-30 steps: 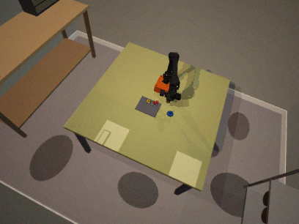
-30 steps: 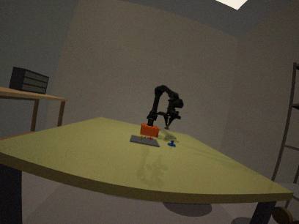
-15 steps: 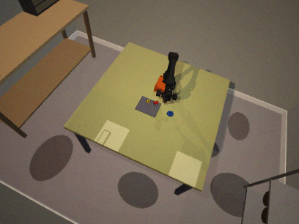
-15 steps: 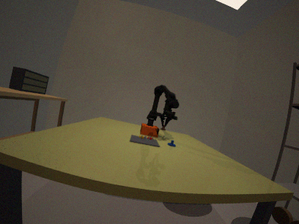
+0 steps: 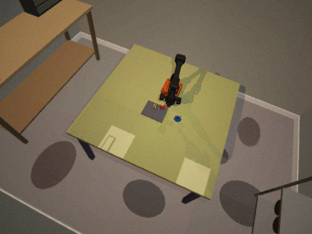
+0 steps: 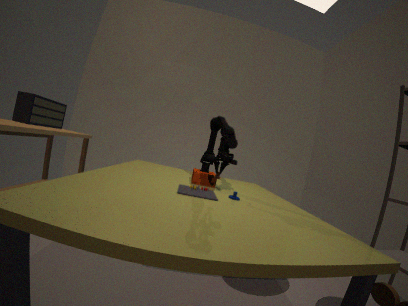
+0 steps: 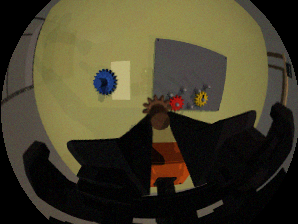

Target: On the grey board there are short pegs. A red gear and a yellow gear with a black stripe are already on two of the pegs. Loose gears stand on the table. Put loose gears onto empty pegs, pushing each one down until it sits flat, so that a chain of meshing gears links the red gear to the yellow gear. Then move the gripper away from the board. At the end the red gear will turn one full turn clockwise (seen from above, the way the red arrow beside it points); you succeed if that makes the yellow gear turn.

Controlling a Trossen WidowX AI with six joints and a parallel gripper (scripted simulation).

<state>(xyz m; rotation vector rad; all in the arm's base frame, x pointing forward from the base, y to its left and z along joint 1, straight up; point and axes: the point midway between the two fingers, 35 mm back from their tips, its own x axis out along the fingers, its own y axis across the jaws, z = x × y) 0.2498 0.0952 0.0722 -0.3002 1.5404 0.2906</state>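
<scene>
Now: gripper tip 60 mm to the left of the red gear and 110 mm above it. Also, from my gripper tip: blue gear: 10 mm ahead, 120 mm to the left, 110 mm below; grey board: 70 mm ahead, 90 mm to the right, 110 mm below; yellow gear: 20 mm ahead, 120 mm to the right, 100 mm below.
</scene>
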